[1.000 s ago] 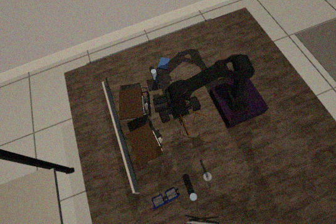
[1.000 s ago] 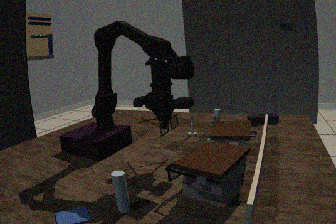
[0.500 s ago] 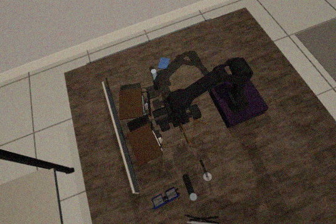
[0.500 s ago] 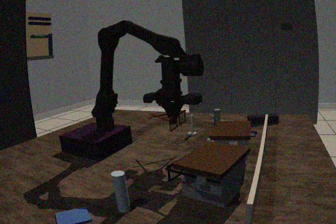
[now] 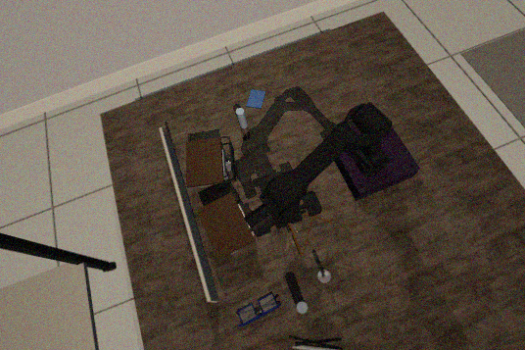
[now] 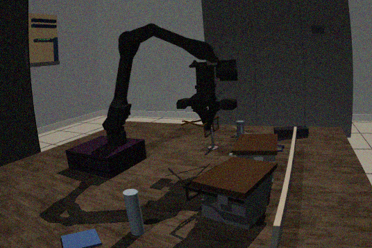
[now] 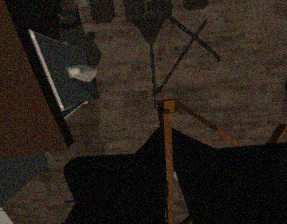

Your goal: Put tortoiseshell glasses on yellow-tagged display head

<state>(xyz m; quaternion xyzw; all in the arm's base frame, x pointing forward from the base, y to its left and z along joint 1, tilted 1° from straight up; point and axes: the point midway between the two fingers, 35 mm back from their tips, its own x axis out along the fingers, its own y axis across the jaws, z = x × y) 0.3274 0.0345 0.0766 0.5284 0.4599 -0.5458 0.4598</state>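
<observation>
The white-footed pin is 18 cm to the left of my gripper tip, 10 cm below it and 2 cm behind it. Also, from my gripper tip: display head 14 cm ahead, 8 cm to the right, 6 cm below; then flat pair of glasses 35 cm to the left, 11 cm below, 10 cm ahead; then long rail 26 cm ahead, 21 cm to the right, 6 cm below.
</observation>
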